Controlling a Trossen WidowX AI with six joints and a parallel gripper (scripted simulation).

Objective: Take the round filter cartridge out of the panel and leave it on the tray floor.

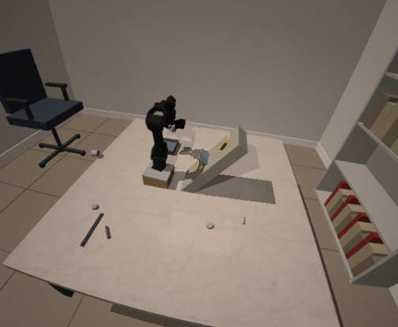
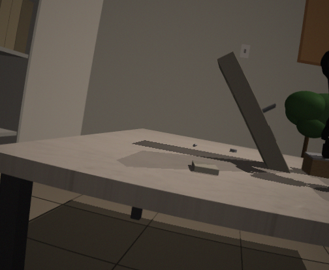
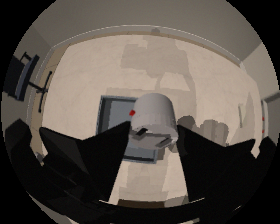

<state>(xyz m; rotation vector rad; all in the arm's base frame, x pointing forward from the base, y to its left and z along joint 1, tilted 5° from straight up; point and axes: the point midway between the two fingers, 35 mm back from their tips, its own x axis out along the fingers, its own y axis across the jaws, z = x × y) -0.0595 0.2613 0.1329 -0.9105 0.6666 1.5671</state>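
Now: gripper tip right at the round filter cartridge. The rest, counted from my gripper tip: grey tray: 15 cm below, 4 cm behind, 2 cm to the right; then small peg: 59 cm ahead, 40 cm to the right, 15 cm below; then grey flap: 31 cm ahead, 24 cm to the right, 2 cm above.
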